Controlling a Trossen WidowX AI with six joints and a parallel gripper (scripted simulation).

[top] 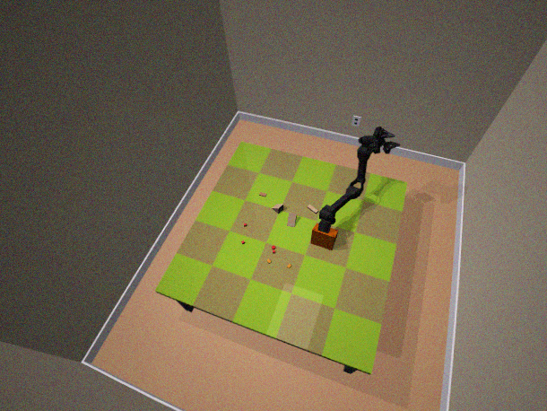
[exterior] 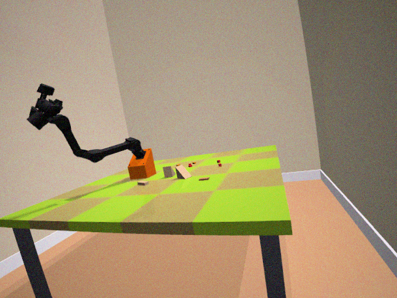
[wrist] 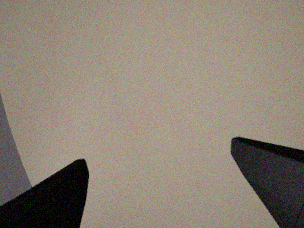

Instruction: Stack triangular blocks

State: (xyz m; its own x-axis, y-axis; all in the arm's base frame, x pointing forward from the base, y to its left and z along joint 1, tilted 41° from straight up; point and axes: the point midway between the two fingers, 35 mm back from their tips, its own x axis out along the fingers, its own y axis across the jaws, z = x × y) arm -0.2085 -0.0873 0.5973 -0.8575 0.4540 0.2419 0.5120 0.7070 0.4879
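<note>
The triangular block lies 580 mm ahead of my gripper tip, 340 mm to the left of it and 540 mm below it. Round my gripper tip: small flat tan piece (370 mm ahead, 250 mm to the left, 550 mm below); small brown bar (740 mm ahead, 260 mm to the left, 550 mm below).
</note>
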